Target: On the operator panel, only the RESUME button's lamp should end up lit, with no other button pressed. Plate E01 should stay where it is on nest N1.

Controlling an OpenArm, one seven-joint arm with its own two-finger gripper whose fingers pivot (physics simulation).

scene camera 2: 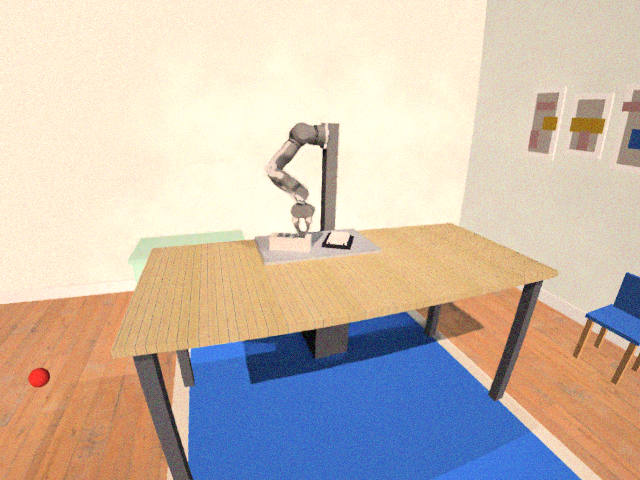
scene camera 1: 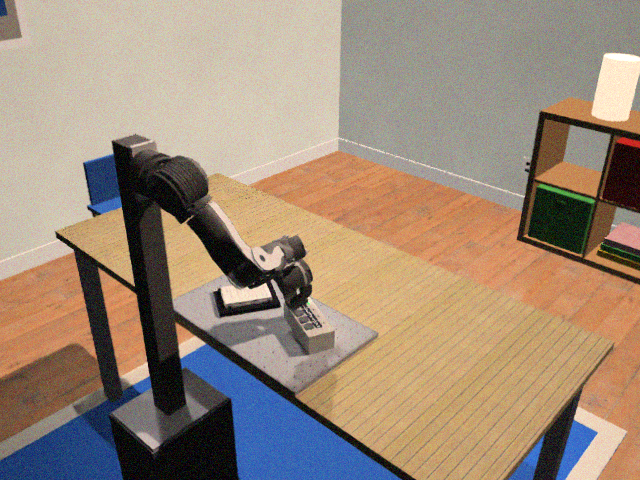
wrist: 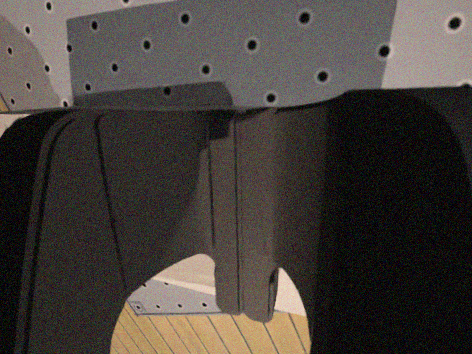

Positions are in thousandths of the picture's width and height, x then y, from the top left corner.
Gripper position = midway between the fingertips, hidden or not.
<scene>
In view: my gripper (scene camera 1: 465,634), a plate E01 (scene camera 1: 362,618), an operator panel (scene camera 2: 434,505) and a dark arm post (scene camera 1: 224,461).
My gripper is seen too in the wrist view (wrist: 537,597). The dark arm post also shows in scene camera 2 (scene camera 2: 515,324). The wrist view does not show the plate E01: it is out of frame.
</scene>
